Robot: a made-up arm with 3 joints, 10 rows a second.
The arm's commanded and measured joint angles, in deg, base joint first. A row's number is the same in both.
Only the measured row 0 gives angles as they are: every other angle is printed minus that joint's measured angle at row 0.
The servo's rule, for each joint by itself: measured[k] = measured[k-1] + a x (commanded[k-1-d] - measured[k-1]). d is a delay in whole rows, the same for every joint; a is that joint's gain. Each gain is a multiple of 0.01, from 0.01 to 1. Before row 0 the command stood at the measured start. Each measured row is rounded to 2 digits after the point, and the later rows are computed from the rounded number. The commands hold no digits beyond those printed.
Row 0, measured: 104.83, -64.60, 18.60
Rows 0 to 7, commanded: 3.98, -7.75, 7.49; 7.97, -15.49, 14.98; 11.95, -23.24, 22.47; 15.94, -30.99, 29.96; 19.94, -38.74, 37.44; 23.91, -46.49, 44.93; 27.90, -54.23, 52.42; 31.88, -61.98, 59.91
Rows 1 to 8, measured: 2.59, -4.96, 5.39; 6.09, -11.70, 12.29; 9.90, -19.09, 19.62; 13.83, -26.71, 27.06; 17.80, -34.41, 34.53; 21.77, -42.14, 42.02; 25.75, -49.88, 49.51; 29.73, -57.62, 57.00
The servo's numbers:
d 0
a 0.65 0.64 0.72

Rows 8 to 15, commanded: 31.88, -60.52, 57.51; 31.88, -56.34, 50.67; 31.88, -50.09, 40.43; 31.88, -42.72, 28.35; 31.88, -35.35, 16.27; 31.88, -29.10, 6.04; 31.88, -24.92, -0.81; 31.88, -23.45, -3.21
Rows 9 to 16, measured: 31.13, -59.48, 57.37; 31.62, -57.47, 52.55; 31.79, -52.75, 43.82; 31.85, -46.33, 32.68; 31.87, -39.30, 20.86; 31.88, -32.77, 10.19; 31.88, -27.75, 2.27; 31.88, -25.00, -1.68
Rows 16 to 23, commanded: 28.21, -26.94, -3.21; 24.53, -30.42, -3.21; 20.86, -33.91, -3.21; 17.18, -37.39, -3.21; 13.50, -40.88, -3.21; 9.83, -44.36, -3.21; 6.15, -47.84, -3.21; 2.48, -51.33, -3.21
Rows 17 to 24, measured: 29.49, -26.24, -2.78; 26.27, -28.92, -3.09; 22.75, -32.11, -3.18; 19.13, -35.49, -3.20; 15.47, -38.94, -3.21; 11.80, -42.41, -3.21; 8.13, -45.89, -3.21; 4.46, -49.37, -3.21
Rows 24 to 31, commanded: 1.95, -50.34, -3.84; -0.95, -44.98, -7.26; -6.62, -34.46, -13.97; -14.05, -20.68, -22.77; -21.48, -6.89, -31.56; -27.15, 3.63, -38.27; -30.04, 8.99, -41.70; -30.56, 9.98, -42.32
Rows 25 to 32, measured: 2.83, -49.99, -3.66; 0.37, -46.78, -6.25; -4.17, -38.90, -11.81; -10.59, -27.24, -19.70; -17.67, -14.22, -28.24; -23.83, -2.80, -35.46; -27.87, 4.75, -39.95; -29.62, 8.10, -41.66
